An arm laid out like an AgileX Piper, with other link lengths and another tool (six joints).
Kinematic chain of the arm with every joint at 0, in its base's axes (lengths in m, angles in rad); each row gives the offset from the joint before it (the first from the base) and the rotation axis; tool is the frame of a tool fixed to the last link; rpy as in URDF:
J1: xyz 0 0 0.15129 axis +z
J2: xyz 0 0 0 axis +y
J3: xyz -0.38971 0 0.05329 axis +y
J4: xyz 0.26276 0 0.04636 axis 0.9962 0 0.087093
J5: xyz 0 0 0 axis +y
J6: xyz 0.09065 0 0.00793 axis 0.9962 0 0.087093
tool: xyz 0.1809 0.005 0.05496 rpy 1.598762 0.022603 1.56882
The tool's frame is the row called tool.
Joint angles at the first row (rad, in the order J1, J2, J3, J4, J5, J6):
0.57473, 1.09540, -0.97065, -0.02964, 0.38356, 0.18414
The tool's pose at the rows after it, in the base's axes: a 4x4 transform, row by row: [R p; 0 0 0 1], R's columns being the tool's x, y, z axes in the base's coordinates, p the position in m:
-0.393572 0.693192 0.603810 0.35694; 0.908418 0.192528 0.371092 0.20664; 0.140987 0.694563 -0.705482 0.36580; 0 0 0 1
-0.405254 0.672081 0.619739 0.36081; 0.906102 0.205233 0.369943 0.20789; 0.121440 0.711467 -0.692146 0.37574; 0 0 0 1
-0.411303 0.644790 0.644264 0.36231; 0.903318 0.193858 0.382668 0.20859; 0.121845 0.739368 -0.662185 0.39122; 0 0 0 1
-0.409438 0.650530 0.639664 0.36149; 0.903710 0.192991 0.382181 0.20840; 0.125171 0.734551 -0.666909 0.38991; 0 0 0 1
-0.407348 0.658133 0.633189 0.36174; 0.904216 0.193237 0.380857 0.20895; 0.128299 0.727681 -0.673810 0.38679; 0 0 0 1
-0.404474 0.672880 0.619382 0.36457; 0.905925 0.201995 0.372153 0.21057; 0.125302 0.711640 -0.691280 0.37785; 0 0 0 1
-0.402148 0.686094 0.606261 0.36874; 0.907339 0.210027 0.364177 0.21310; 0.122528 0.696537 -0.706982 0.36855; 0 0 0 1
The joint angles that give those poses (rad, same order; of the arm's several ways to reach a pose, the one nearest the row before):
0.54618, 1.19448, -0.91901, -0.04105, 0.48221, 0.25500
0.54617, 1.19668, -0.94013, -0.05545, 0.48228, 0.24464
0.54619, 1.18581, -0.95353, -0.06030, 0.46585, 0.24470
0.54618, 1.18578, -0.95460, -0.05603, 0.47324, 0.24466
0.54620, 1.19043, -0.95462, -0.05168, 0.47789, 0.24472
0.54619, 1.20813, -0.95462, -0.05166, 0.48411, 0.24470
0.54617, 1.23010, -0.95462, -0.05162, 0.48410, 0.24465

